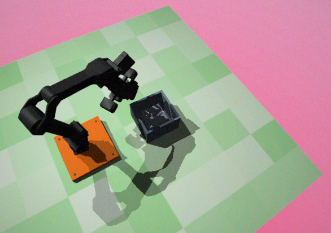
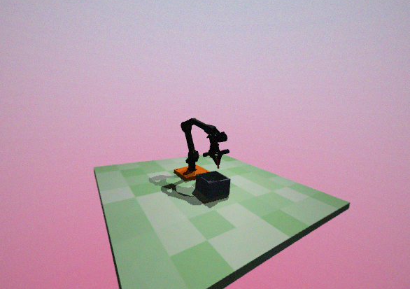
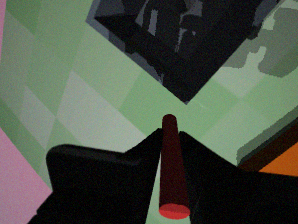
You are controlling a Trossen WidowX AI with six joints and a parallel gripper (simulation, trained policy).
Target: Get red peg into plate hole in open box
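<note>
Right now the grey plate is 10 cm ahead of my gripper tip, 9 cm to the right of it and 9 cm below it. Round my gripper tip: red peg: 1 cm behind, 2 cm above; then dark box: 10 cm ahead, 9 cm to the right, 11 cm below.
</note>
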